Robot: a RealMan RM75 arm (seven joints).
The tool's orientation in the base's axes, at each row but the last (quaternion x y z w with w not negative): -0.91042 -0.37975 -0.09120 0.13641; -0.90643 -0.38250 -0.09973 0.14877; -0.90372 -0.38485 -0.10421 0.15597; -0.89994 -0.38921 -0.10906 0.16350
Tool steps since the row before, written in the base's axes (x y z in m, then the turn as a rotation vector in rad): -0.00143 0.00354 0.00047 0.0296 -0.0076 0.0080; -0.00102 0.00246 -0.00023 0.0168 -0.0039 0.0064; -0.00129 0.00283 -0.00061 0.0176 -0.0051 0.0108; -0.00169 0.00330 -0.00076 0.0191 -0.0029 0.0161
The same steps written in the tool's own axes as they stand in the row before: 0.00149 -0.00350 0.00059 0.0177 0.0249 -0.0081; 0.00086 -0.00232 0.00100 0.0108 0.0135 -0.0062; 0.00081 -0.00267 0.00150 0.0120 0.0140 -0.0107; 0.00081 -0.00321 0.00184 0.0161 0.0126 -0.0146
